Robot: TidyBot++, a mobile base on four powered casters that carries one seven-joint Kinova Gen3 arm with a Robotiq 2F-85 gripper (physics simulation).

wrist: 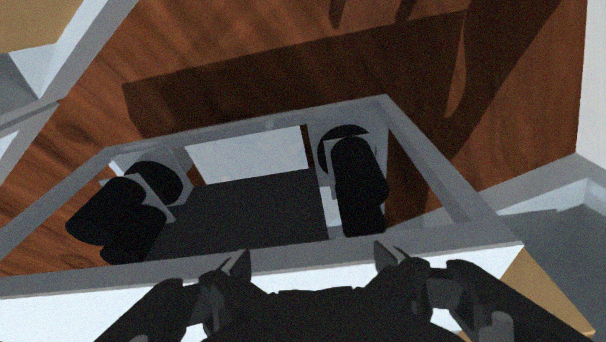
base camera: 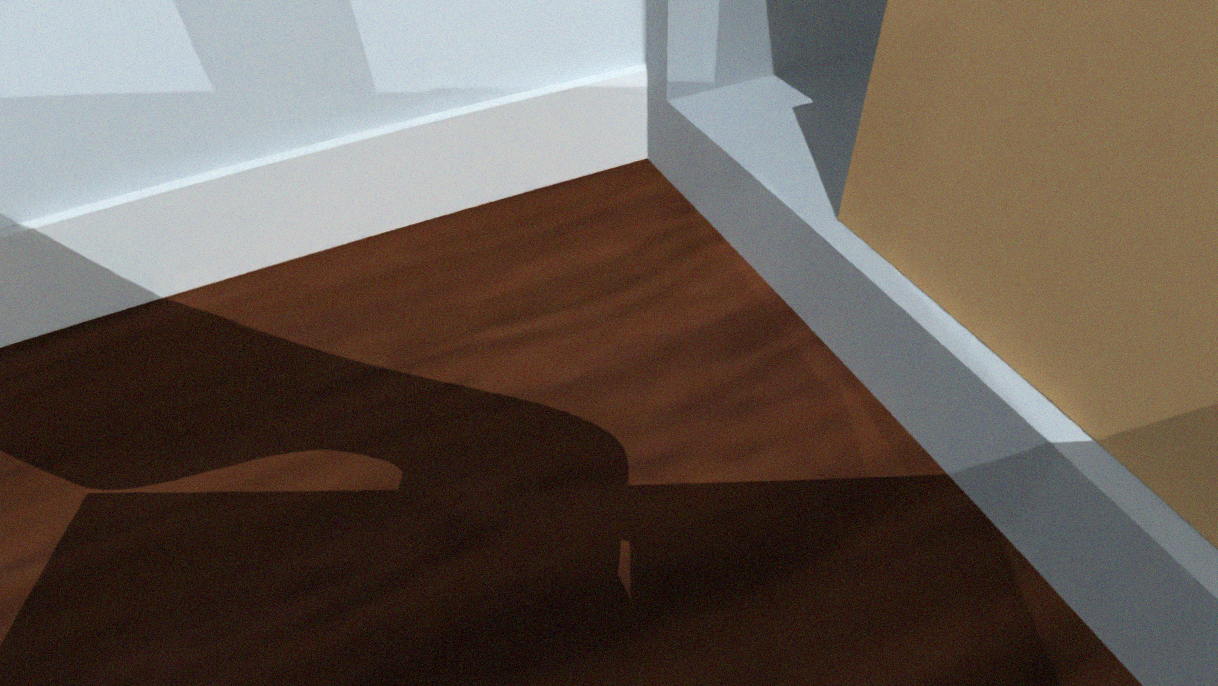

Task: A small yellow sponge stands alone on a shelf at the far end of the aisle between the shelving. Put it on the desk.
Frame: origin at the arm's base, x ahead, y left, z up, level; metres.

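Seen in the pictures: gripper, fingertip midpoint: (wrist: 312, 258).
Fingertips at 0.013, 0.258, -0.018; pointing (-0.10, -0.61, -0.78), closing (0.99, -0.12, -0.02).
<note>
A point is followed by its place in that frame, as x, y, z.
The yellow sponge does not show in either view, and neither does the desk. My gripper (wrist: 312, 258) {0.013, 0.258, -0.018} is open at the bottom of the wrist view, with its two dark fingertips wide apart and nothing between them. It hangs over the edge of my own mobile base, whose white top (wrist: 310, 275) shows between and beside the fingers. The shelving shows in the base view as a grey bottom edge (base camera: 852, 340) {0.403, -0.156, -0.373} with a tan panel (base camera: 1022, 170) {0.365, -0.194, -0.222} above it on the right.
My base's grey frame (wrist: 425, 162) and black casters (wrist: 357, 170) fill the middle of the wrist view. Brown floor (base camera: 528, 281) {0.501, 0.070, -0.397} (wrist: 525, 110) {0.495, 0.118, -0.397} carries dark shadows. A white wall with a skirting board (base camera: 409, 178) {0.589, 0.173, -0.352} meets the shelving in a corner. More grey shelf edge (wrist: 92, 55) {-0.358, 0.397, -0.384} shows at upper left.
</note>
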